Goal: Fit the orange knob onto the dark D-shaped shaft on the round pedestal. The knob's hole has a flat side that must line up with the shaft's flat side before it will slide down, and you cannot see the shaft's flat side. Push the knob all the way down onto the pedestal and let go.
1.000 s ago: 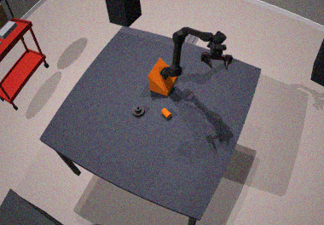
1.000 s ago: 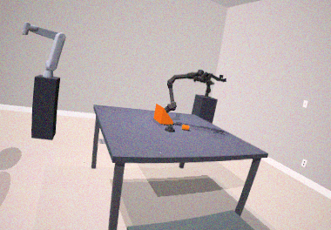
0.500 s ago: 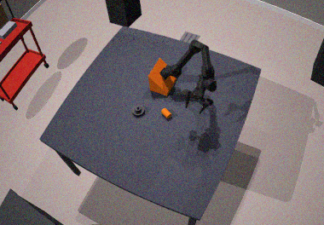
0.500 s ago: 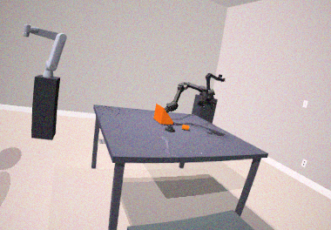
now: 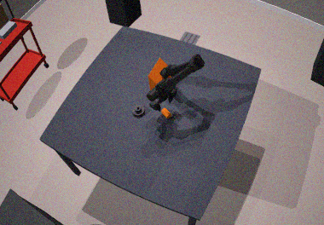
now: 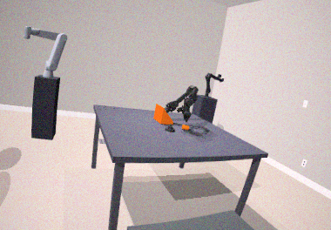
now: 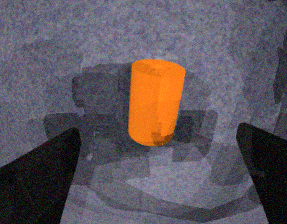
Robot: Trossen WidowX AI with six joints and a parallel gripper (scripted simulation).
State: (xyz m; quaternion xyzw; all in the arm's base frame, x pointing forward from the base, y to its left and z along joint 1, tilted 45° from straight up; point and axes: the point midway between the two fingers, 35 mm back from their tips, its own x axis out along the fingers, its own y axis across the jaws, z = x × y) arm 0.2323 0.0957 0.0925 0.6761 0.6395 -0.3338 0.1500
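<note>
My gripper tip is now 10 mm to the right of the orange knob and 60 mm above it. Round my gripper tip: round pedestal: 70 mm ahead, 170 mm to the right, 50 mm below.
</note>
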